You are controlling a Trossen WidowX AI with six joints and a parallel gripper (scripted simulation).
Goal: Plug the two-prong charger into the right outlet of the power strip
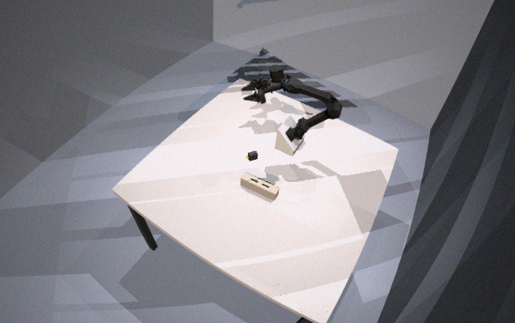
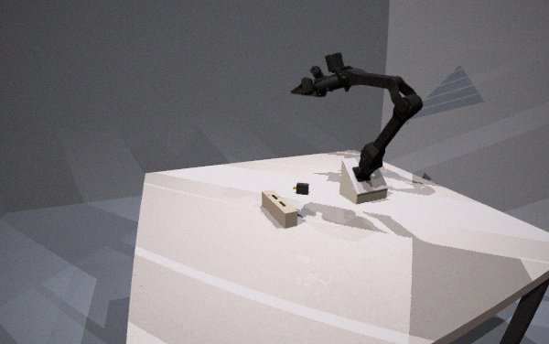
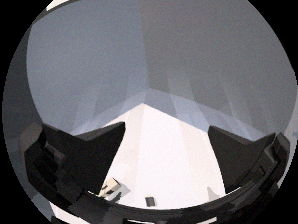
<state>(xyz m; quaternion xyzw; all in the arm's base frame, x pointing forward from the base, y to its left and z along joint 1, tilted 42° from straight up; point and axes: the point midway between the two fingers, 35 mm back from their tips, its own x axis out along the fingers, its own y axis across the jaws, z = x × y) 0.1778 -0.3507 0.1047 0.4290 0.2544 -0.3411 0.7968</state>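
Now: gripper tip 2 cm short of the black two-prong charger, 8 cm to the right of it and 39 cm above it.
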